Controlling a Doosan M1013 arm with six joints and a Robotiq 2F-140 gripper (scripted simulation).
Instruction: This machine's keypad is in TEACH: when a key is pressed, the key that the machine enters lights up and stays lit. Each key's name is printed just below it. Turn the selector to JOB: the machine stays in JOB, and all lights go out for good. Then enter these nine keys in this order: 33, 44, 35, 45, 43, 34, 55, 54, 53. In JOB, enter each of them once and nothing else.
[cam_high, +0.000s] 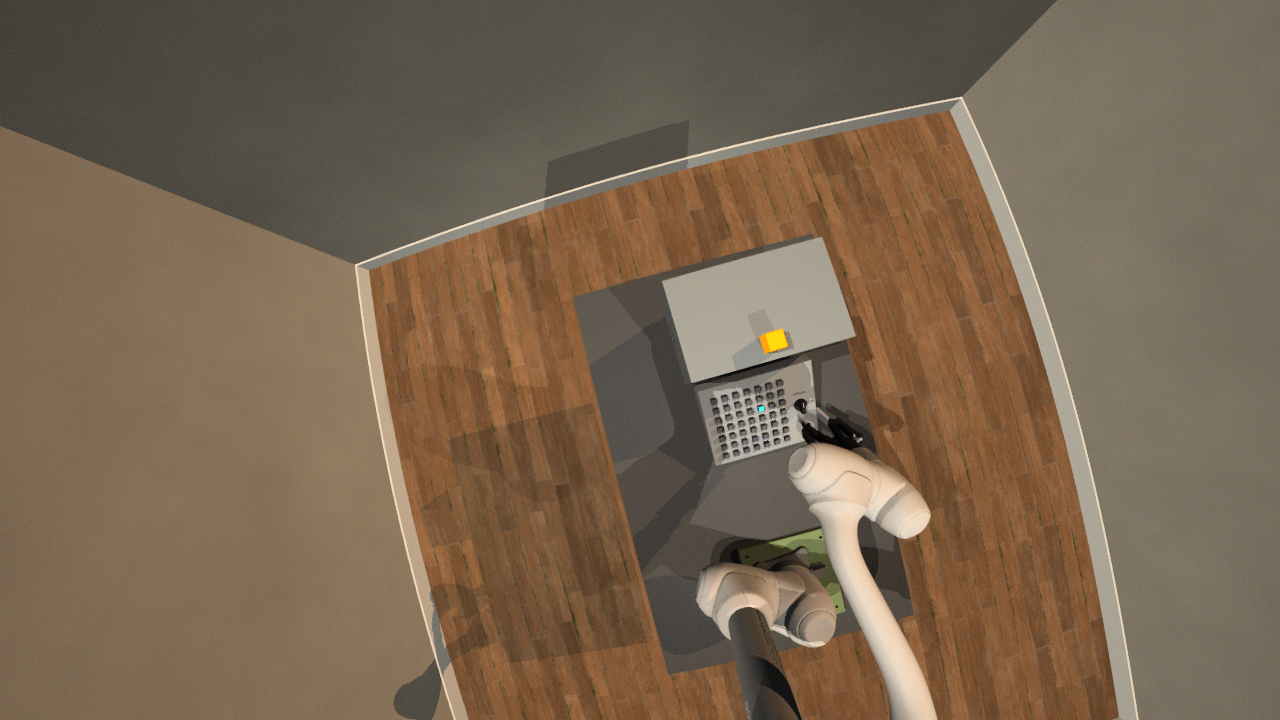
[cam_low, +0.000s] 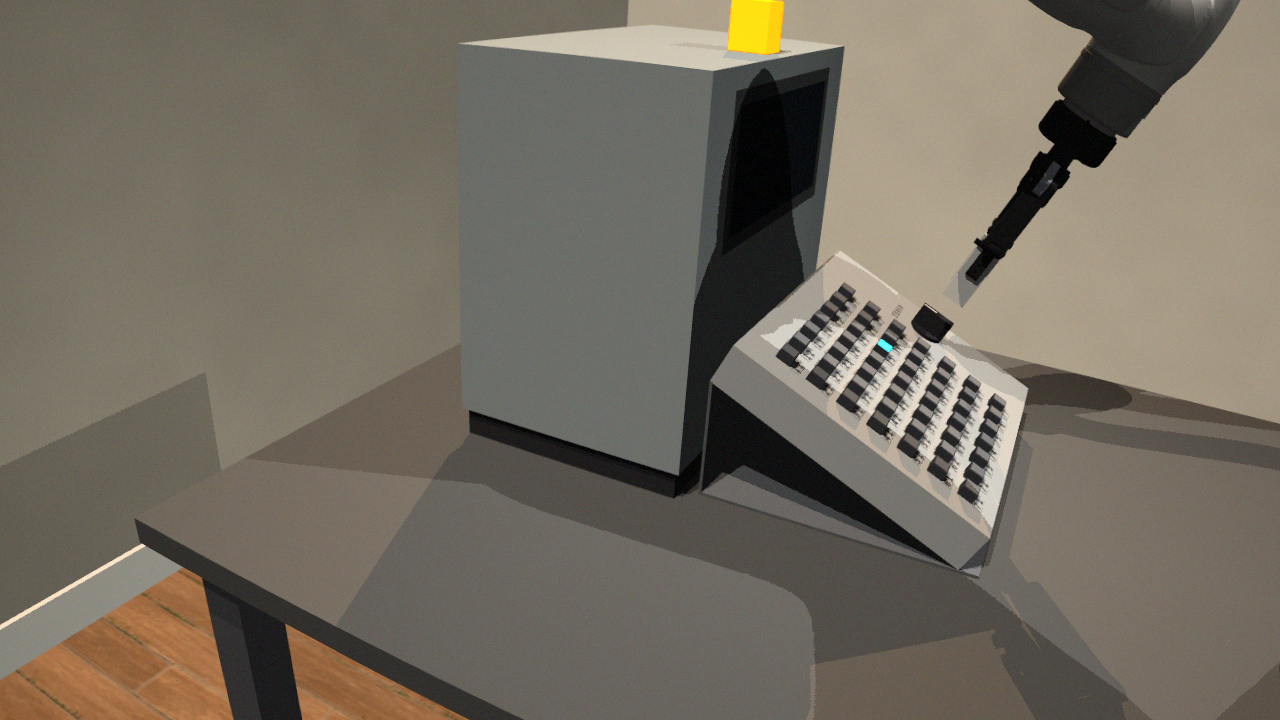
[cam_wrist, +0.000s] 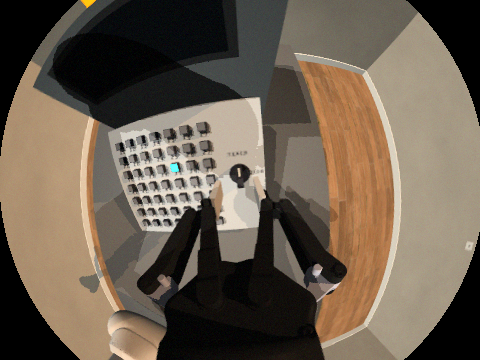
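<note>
My hand is 7 cm above the black selector knob, 4 cm short of it and 1 cm to the left of it. Round my hand: sloped grey keypad (12 cm below, 10 cm to the left, 7 cm ahead).
</note>
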